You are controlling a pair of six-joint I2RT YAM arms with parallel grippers.
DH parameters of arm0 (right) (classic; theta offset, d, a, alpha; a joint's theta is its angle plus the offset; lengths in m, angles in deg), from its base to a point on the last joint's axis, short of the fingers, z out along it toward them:
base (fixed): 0 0 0 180
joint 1: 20.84 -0.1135 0.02 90
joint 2: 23.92 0 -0.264 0
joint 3: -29.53 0 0.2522 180
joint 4: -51.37 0 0.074 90
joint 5: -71.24 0 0 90
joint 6: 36.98 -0.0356 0 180
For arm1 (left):
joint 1: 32.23 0.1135 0.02 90
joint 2: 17.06 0 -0.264 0
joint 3: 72.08 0 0.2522 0
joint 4: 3.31 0 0.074 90
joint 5: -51.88 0 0 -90
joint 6: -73.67 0.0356 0 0
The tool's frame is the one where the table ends.
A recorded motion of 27 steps. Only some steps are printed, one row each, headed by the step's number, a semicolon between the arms.
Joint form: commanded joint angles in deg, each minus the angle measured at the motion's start. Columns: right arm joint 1, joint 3, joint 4, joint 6, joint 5, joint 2; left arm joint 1, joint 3, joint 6, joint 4, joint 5, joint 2.
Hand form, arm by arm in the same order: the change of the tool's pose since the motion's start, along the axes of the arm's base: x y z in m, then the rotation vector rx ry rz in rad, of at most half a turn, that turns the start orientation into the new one. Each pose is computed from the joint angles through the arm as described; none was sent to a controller.
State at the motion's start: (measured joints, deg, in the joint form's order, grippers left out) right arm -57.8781 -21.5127 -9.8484 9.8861 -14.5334 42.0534; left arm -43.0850 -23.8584 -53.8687 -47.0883 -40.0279 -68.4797
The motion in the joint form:
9: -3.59 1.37 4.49 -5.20 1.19 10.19; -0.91 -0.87 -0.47 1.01 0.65 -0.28
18: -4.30 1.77 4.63 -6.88 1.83 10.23; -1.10 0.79 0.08 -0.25 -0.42 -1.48
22: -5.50 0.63 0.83 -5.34 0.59 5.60; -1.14 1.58 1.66 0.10 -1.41 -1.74
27: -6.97 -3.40 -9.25 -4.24 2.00 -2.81; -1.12 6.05 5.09 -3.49 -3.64 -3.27
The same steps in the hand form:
9: 0.0034 0.0170 -0.0347 -0.0758 0.0874 -0.0302; -0.0002 -0.0033 -0.0044 -0.0132 0.0049 -0.0176
18: 0.0011 0.0177 -0.0364 -0.0823 0.0847 -0.0485; 0.0032 -0.0040 -0.0001 0.0095 0.0149 -0.0153
22: -0.0068 0.0170 -0.0187 -0.0495 0.0717 0.0028; 0.0055 -0.0040 0.0042 0.0375 -0.0052 -0.0243
27: -0.0218 0.0080 0.0201 -0.0440 0.0233 0.0422; 0.0109 -0.0036 0.0205 0.1083 -0.0033 -0.0417

